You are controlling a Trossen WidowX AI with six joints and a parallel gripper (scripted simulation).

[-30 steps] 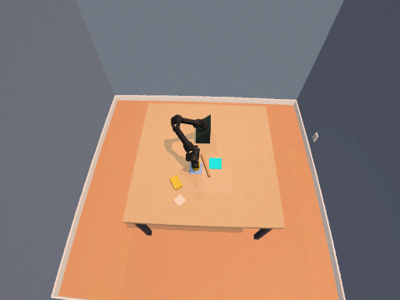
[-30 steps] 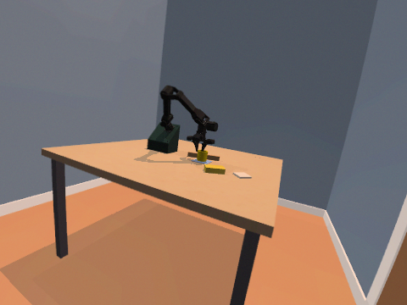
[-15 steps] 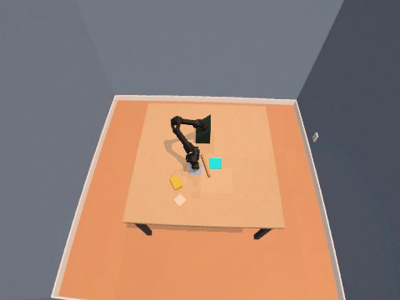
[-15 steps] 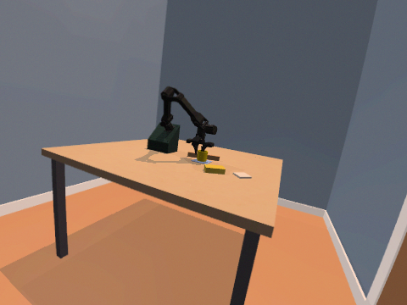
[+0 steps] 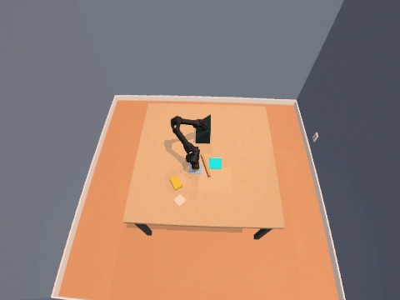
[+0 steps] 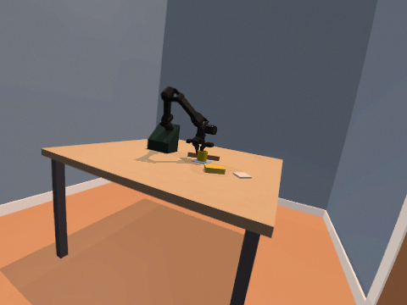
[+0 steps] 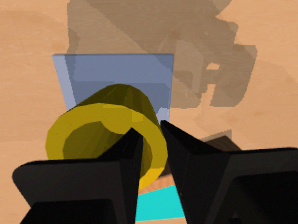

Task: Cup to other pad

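My gripper tip is 3 cm short of the pale blue pad and 4 cm above it. Also, from my gripper tip: thin wooden bar: 1 cm behind, 9 cm to the left, 3 cm below; red marble: 4 cm ahead, 2 cm below; yellow cup: 2 cm ahead.
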